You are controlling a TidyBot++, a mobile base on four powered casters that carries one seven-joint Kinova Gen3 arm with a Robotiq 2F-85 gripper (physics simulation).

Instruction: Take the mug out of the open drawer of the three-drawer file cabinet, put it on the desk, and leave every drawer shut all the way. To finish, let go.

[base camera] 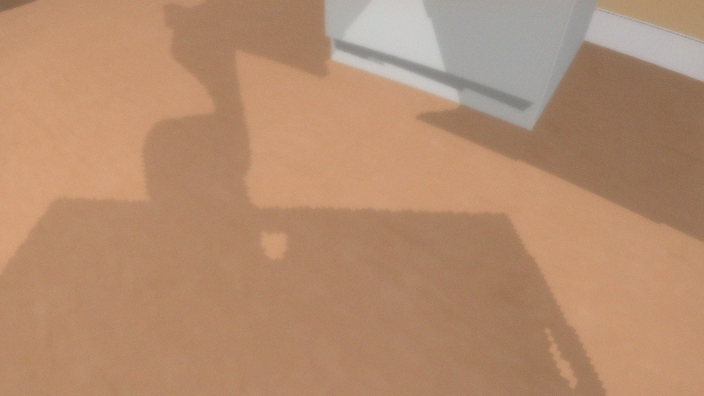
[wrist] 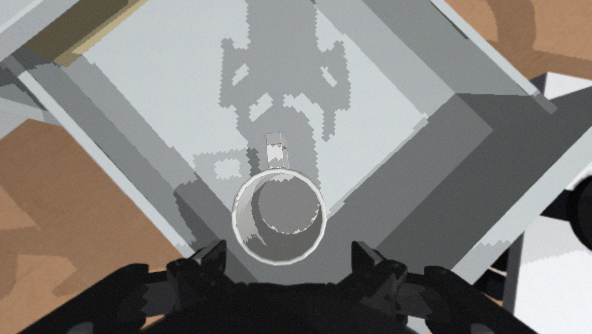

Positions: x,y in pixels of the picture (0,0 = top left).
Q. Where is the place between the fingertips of the gripper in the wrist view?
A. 289,254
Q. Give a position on a grey drawer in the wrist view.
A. At 426,144
